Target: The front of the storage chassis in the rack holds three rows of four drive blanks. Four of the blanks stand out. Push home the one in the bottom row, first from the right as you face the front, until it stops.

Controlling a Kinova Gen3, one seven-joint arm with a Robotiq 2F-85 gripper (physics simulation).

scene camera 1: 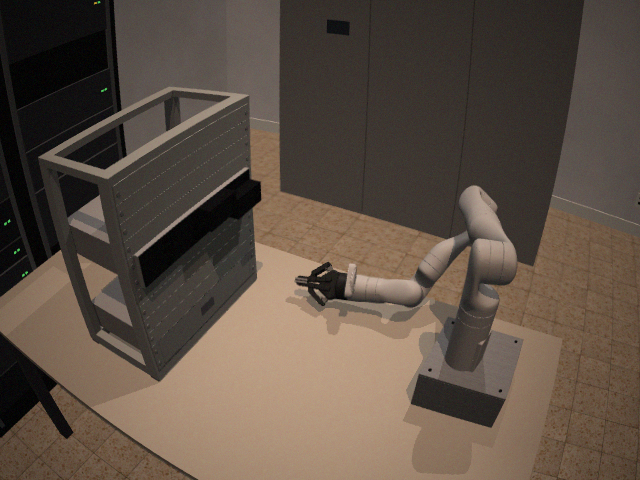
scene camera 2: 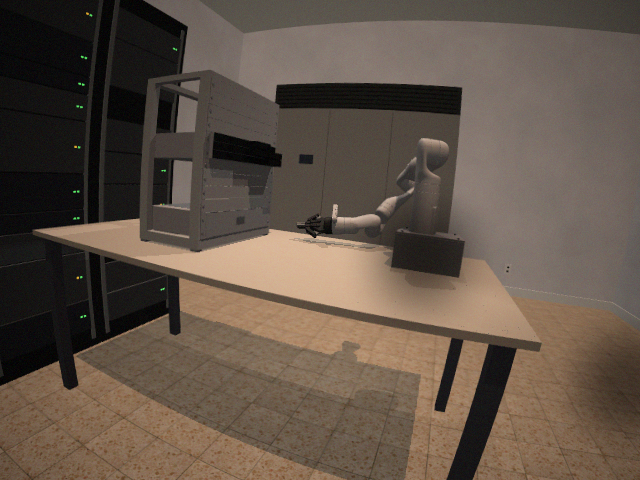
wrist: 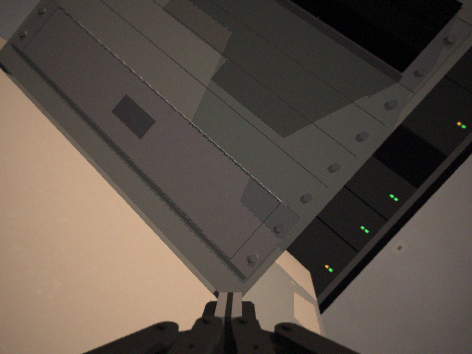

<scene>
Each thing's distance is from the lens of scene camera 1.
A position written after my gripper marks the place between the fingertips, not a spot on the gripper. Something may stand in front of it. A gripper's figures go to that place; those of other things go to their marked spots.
my gripper (scene camera 1: 295, 280): 153 cm
grey rack (scene camera 1: 174, 219): 119 cm
</scene>
